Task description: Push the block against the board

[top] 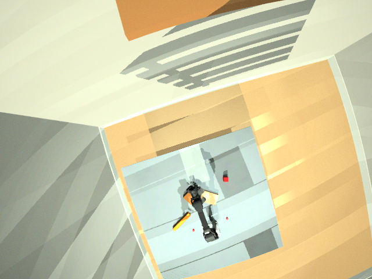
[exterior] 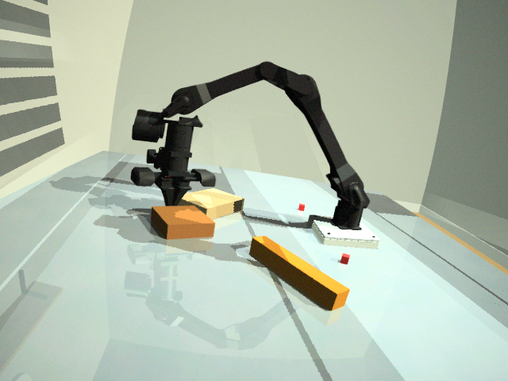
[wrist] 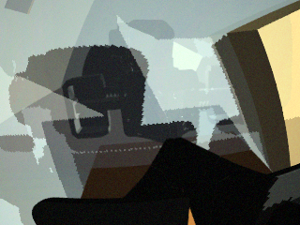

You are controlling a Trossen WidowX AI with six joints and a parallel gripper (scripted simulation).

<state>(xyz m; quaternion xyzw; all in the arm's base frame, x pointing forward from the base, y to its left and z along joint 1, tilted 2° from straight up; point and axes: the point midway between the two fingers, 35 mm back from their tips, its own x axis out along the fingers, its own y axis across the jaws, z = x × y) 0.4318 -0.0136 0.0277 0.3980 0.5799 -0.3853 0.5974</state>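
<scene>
The orange square block lies 6 cm to the left of my gripper tip, 3 cm behind it and 1 cm above it. Round my gripper tip: flat pale block: 10 cm behind, 9 cm to the right, 1 cm above; red cube: 30 cm to the right, 1 cm above; long orange board: 24 cm to the left, 22 cm behind, 1 cm above.
</scene>
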